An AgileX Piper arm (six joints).
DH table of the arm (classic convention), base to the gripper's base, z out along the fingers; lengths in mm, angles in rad. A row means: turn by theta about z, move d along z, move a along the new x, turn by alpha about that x. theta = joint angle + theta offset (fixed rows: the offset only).
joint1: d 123, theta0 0, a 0, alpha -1.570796
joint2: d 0, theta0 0.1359, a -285, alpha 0
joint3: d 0, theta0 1.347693, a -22, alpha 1.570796
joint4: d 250.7, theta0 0, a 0, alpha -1.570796
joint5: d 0, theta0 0, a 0, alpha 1.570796
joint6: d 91, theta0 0, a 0, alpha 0
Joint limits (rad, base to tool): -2.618..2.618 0..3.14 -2.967..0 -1.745..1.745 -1.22..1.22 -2.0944..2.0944
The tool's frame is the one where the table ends.
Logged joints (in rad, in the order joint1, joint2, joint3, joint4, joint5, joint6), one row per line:
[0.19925, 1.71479, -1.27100, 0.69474, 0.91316, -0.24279]
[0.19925, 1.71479, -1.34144, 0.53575, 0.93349, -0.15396]
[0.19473, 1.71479, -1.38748, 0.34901, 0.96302, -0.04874]
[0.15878, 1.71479, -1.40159, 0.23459, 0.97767, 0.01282]
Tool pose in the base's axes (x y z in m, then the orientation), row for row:
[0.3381, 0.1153, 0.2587, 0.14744, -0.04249, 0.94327, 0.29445]
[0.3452, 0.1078, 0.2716, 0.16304, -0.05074, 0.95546, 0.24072]
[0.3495, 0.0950, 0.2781, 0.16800, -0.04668, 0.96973, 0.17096]
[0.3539, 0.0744, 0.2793, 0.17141, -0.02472, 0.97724, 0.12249]
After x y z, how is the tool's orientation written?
As a quaternion, w x y z.
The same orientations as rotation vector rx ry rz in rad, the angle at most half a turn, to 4 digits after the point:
[-0.1222, 2.7139, 0.8472]
[-0.1447, 2.7252, 0.6866]
[-0.1328, 2.7583, 0.4863]
[-0.0702, 2.7745, 0.3478]

